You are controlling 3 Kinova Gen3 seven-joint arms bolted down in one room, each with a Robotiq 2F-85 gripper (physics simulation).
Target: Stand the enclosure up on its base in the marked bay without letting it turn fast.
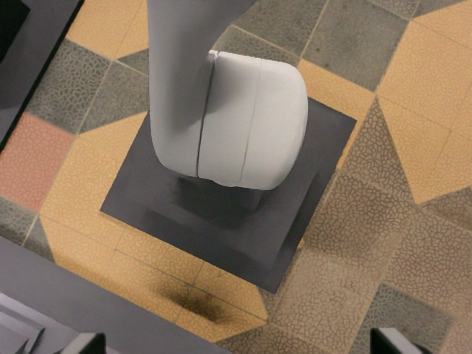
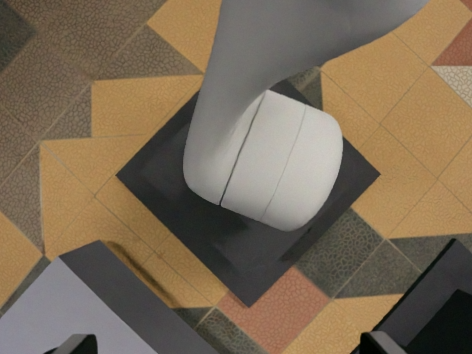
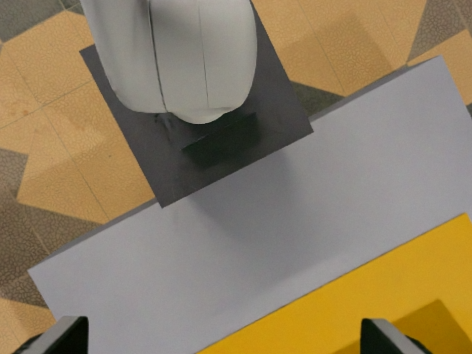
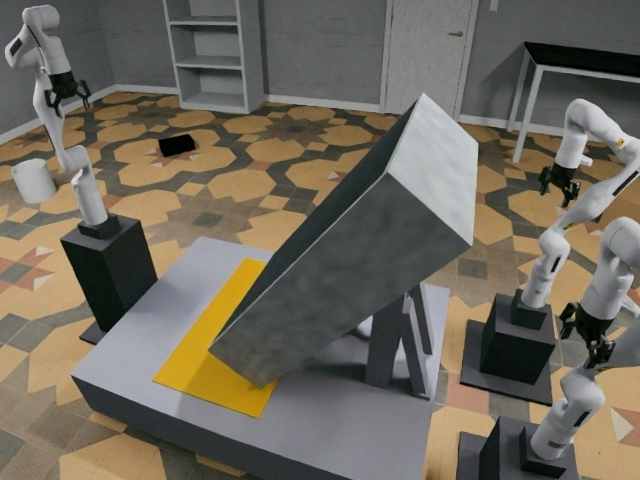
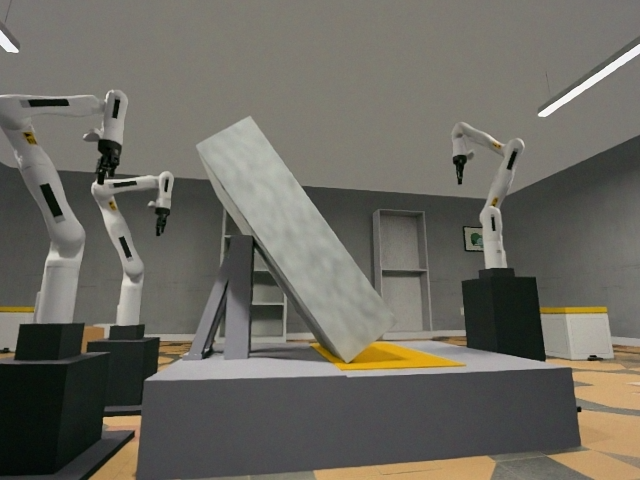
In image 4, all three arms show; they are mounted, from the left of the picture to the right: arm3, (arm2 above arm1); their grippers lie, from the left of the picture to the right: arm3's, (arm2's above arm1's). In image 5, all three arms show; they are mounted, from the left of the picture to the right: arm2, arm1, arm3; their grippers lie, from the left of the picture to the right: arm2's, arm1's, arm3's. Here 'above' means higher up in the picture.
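The enclosure [image 4: 336, 289] [image 5: 305, 232] is a big grey box, tilted steeply. Its lower edge is on the yellow marked bay [image 3: 390, 280] [image 4: 191, 351] [image 5: 429, 359]; its underside leans on a grey prop stand [image 4: 385, 341] [image 5: 238, 299]. Its raised end points toward the arm1 and arm2 side. The arm1 gripper [image 1: 240, 345] [image 4: 580, 351] [image 5: 160, 232] and the arm2 gripper [image 2: 229, 345] [image 4: 555, 196] [image 5: 105, 178] are open, apart from the raised end. The arm3 gripper [image 3: 225, 337] [image 4: 72, 108] [image 5: 459, 180] is open, high on the opposite side, apart from the enclosure.
A low grey platform [image 2: 90, 310] [image 3: 250, 225] [image 4: 361, 428] [image 5: 361, 413] carries the bay and the stand. Dark pedestals [image 4: 111, 273] [image 5: 504, 315] hold the arms around it. A black box [image 4: 176, 145] and a white cylinder [image 4: 34, 180] are on the floor behind.
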